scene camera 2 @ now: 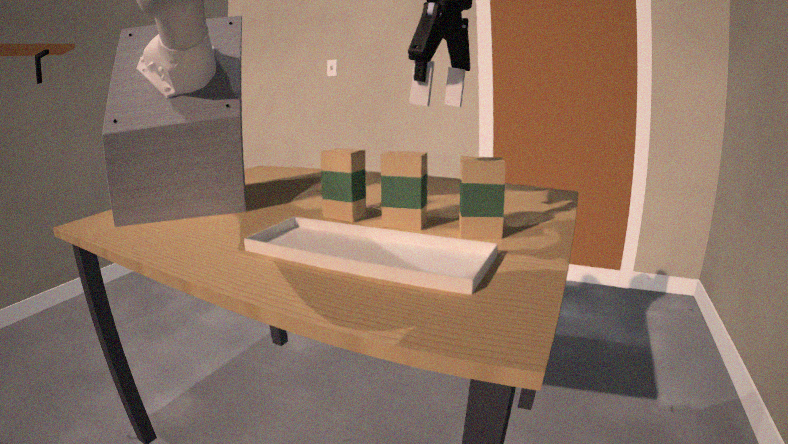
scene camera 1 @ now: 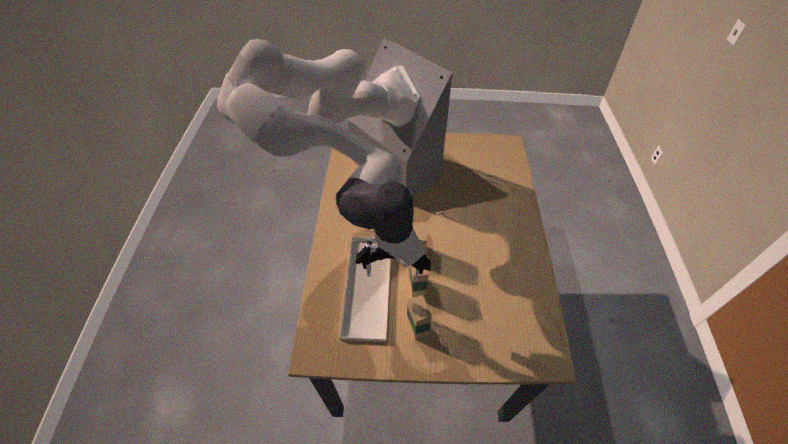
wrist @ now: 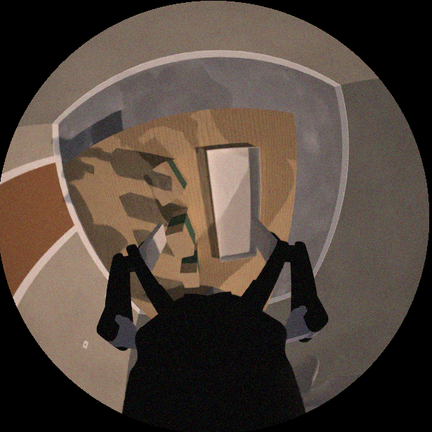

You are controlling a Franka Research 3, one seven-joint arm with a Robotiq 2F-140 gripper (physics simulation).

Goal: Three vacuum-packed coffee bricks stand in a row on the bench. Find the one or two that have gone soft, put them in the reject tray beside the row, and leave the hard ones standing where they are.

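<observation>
Three tan coffee bricks with green bands stand upright in a row. In scene camera 2 they are the left brick (scene camera 2: 342, 185), the middle brick (scene camera 2: 404, 191) (wrist: 190, 228) and the right brick (scene camera 2: 482, 198) (scene camera 1: 419, 322) (wrist: 178, 174). In scene camera 1 the arm and gripper hide the brick nearest the robot base. No view shows which are soft. The white reject tray (scene camera 1: 370, 308) (scene camera 2: 352, 268) (wrist: 232, 195) lies empty beside the row. My gripper (scene camera 1: 394, 268) (scene camera 2: 437, 91) (wrist: 207, 229) is open and empty, well above the bench, over the base end of the row and tray.
The wooden bench (scene camera 1: 496, 330) (scene camera 2: 220, 275) carries the bricks and tray. The grey robot pedestal (scene camera 1: 427, 148) (scene camera 2: 176, 176) stands at its far end in scene camera 1. The bricks stand close together, with narrow gaps, and a strip of bench separates them from the tray.
</observation>
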